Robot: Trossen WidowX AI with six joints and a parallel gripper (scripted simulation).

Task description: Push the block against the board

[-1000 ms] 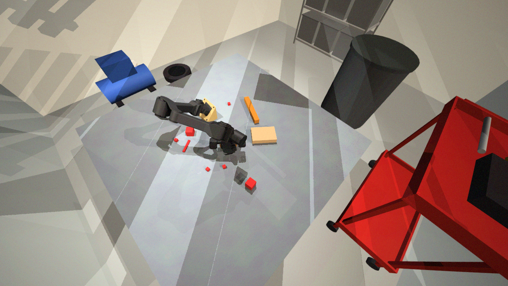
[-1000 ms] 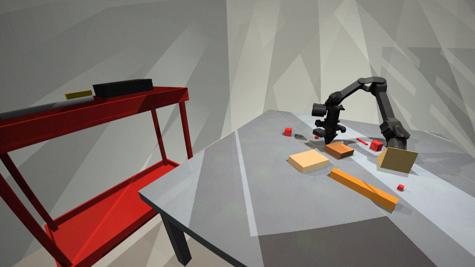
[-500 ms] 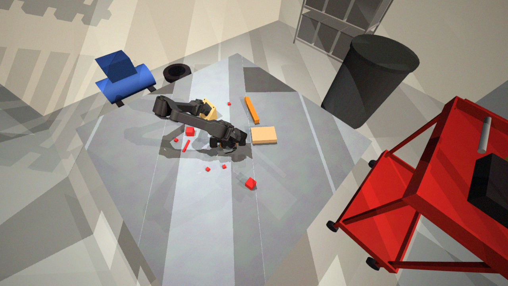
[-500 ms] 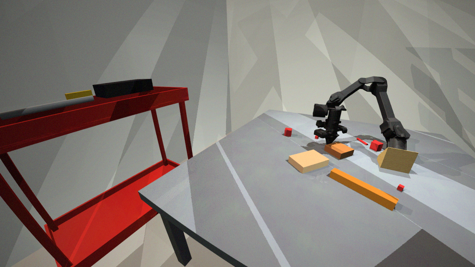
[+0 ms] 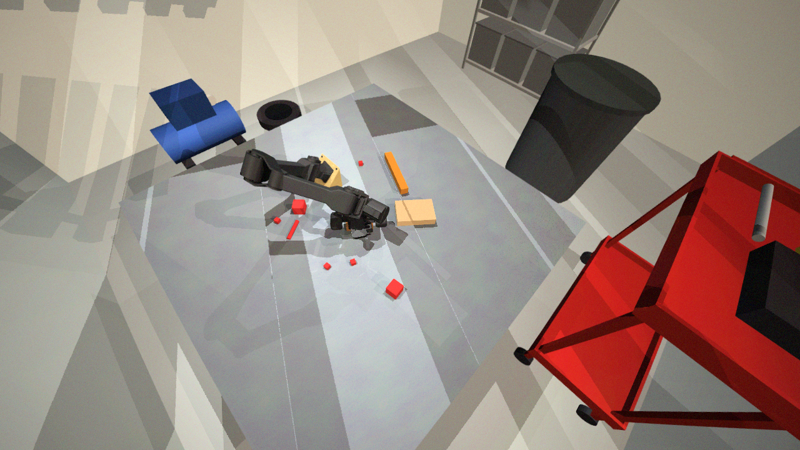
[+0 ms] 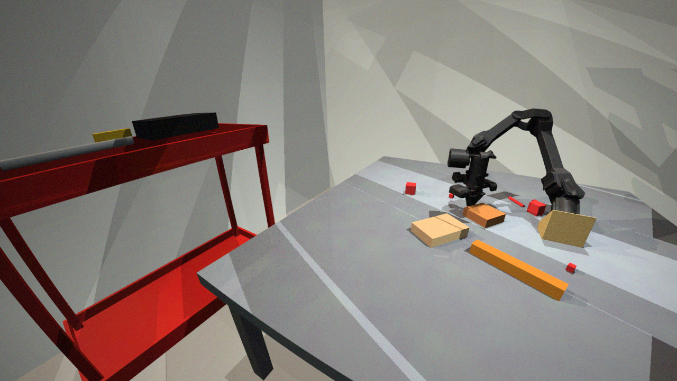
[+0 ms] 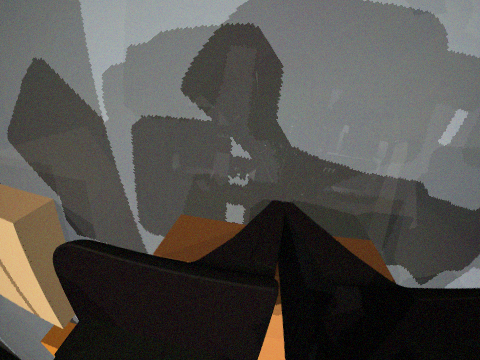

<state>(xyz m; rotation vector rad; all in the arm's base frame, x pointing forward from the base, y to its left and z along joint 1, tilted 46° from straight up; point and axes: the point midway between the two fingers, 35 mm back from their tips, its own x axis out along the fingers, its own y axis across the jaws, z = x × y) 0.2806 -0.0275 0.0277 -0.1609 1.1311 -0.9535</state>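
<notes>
Now: gripper tip 50 mm past the square block, 30 mm to the right of it and 10 mm below it. Round my gripper tip: red stick: 180 mm to the right, 160 mm behind, 10 mm below; orange bar: 290 mm to the left, 150 mm behind, 10 mm above; board: 210 mm to the left, 60 mm ahead, 10 mm above.
</notes>
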